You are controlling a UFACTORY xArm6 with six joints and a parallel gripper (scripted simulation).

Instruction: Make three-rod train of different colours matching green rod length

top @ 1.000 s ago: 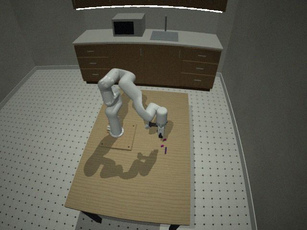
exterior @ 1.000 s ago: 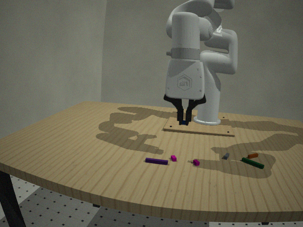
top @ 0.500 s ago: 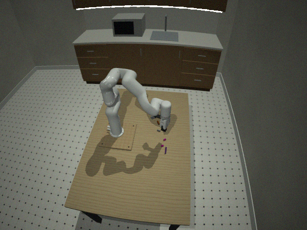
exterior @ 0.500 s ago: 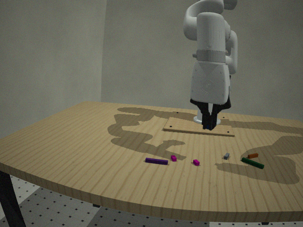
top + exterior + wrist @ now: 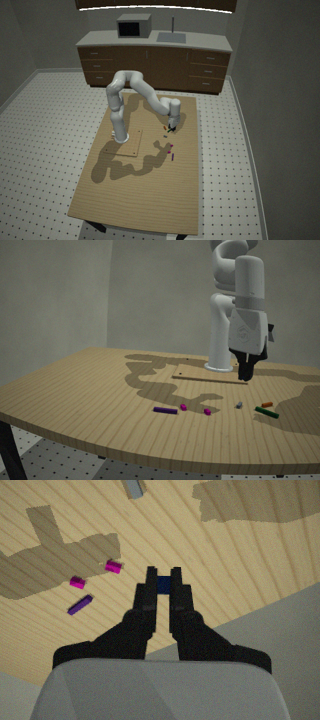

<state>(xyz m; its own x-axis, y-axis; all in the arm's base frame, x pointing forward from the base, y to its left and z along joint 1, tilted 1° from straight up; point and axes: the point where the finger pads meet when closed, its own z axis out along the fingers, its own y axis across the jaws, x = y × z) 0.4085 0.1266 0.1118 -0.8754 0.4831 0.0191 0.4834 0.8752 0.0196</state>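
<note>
Right now my hand is 60 mm past the grey rod and 120 mm above it. Round my hand: green rod 30 mm behind, 80 mm to the left, 120 mm below; blue rod 20 mm below; orange rod 90 mm behind, 90 mm to the left, 120 mm below.
</note>
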